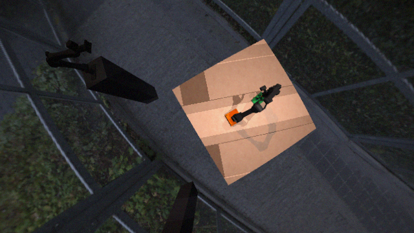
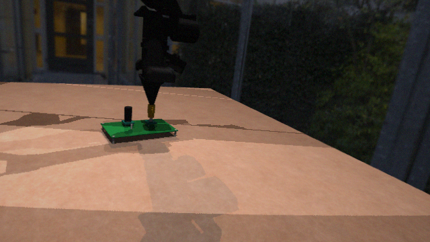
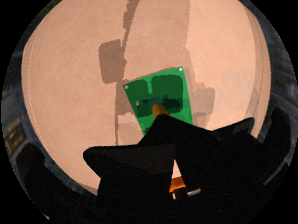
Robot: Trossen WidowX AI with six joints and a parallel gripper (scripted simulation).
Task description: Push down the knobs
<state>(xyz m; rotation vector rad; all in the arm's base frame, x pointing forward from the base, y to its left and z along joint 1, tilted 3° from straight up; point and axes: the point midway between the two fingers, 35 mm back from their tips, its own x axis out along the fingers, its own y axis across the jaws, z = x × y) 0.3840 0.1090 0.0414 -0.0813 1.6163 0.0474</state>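
Right now the yellow knob is 2 cm below my gripper tip. From my gripper tip the other things lie so: potentiometer 6 cm behind, 1 cm to the right, 3 cm below.
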